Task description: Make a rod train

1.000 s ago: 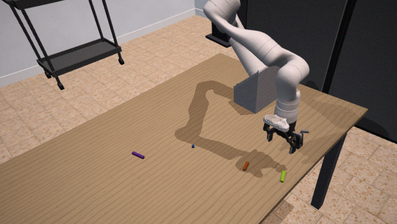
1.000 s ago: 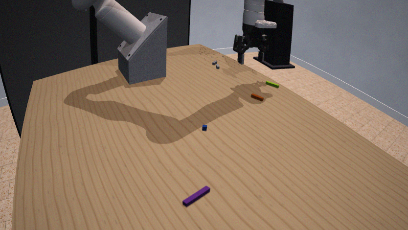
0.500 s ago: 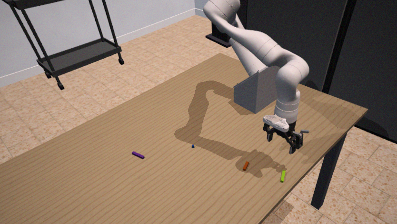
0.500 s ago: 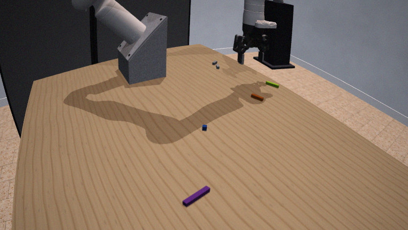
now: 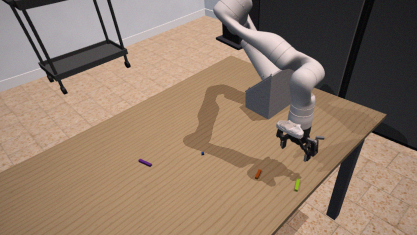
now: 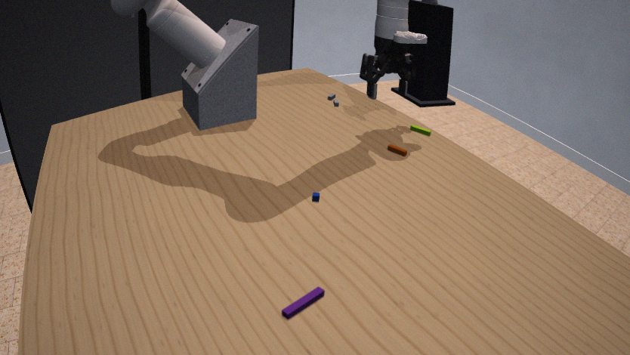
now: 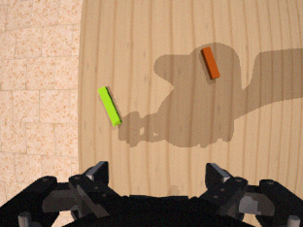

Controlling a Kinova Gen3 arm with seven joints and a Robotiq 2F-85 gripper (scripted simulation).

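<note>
My hand is 120 mm short of the orange rod, 70 mm above it and 50 mm to the left of it. Also, from my hand: lime rod (70 mm to the left, 70 mm below, 50 mm ahead); purple rod (420 mm ahead, 380 mm to the right, 70 mm below); blue rod (270 mm to the right, 220 mm ahead, 70 mm below).
</note>
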